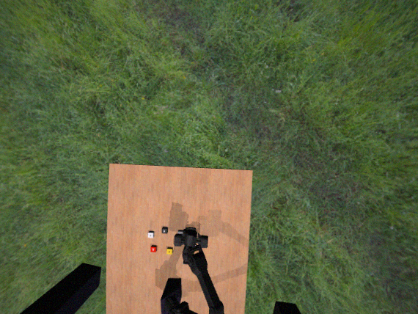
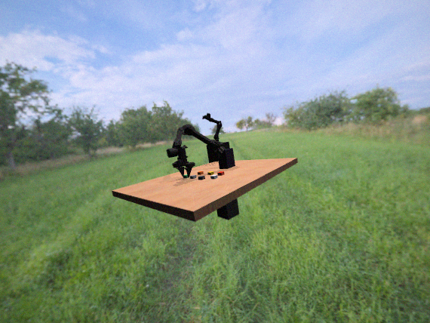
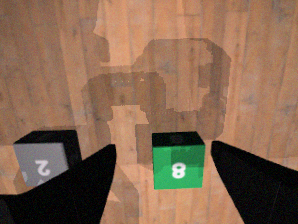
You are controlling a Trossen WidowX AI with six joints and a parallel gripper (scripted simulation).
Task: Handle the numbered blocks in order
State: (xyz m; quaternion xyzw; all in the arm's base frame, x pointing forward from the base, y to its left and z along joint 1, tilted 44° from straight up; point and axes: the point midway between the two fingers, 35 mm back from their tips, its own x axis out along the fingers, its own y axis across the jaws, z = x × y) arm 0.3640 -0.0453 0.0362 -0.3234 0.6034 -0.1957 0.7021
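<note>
My gripper tip is now 14 cm past the red block and 22 cm to the right of it. From my gripper tip the other things lie so: grey block (1 cm behind, 8 cm to the left); green block (1 cm behind, 1 cm to the right); orange block (12 cm behind, 1 cm to the left).
</note>
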